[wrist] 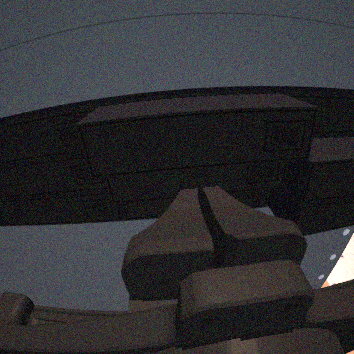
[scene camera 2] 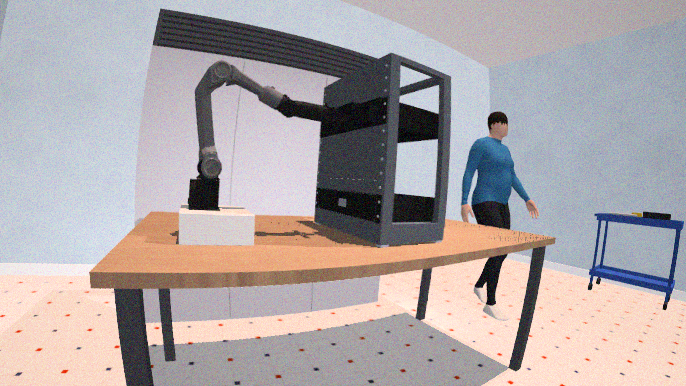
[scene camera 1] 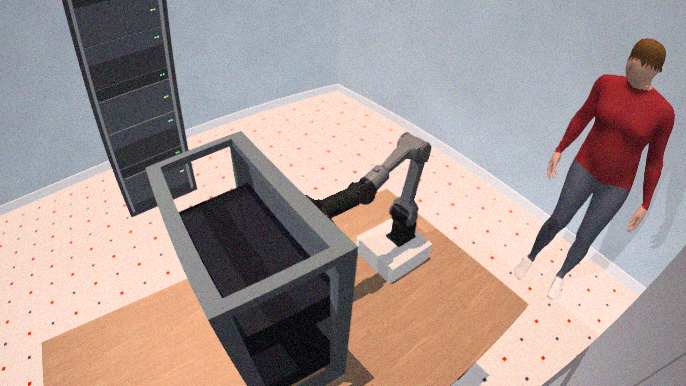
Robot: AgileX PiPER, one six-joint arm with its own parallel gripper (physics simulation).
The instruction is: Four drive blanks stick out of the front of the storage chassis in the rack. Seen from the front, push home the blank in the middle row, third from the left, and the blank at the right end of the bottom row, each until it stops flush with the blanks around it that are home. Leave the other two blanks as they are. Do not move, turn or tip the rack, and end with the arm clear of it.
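The rack (scene camera 1: pixel 286 189) (scene camera 2: pixel 391 150) stands upright on the table. It holds the black storage chassis (scene camera 1: pixel 235 235) (scene camera 2: pixel 372 116) (wrist: pixel 35 145) in its upper part. In the wrist view a wide blank (wrist: pixel 195 142) stands out from the upper part of the chassis front, its top face visible. A second protruding blank (wrist: pixel 332 149) shows partly at the right edge, lower down. My gripper (wrist: pixel 195 189) is shut and empty, its tips in front of the lower rows, below the wide blank. Contact cannot be told. The gripper covers part of the lower rows; their depth is hard to read.
Grey panels (wrist: pixel 175 55) (scene camera 2: pixel 350 165) lie above and below the chassis. A black unit (scene camera 2: pixel 362 206) sits lower in the rack. The arm's white base block (scene camera 1: pixel 395 255) (scene camera 2: pixel 215 227) stands on the table (scene camera 1: pixel 450 310) (scene camera 2: pixel 280 252) in front of the rack. Two people stand beyond the table.
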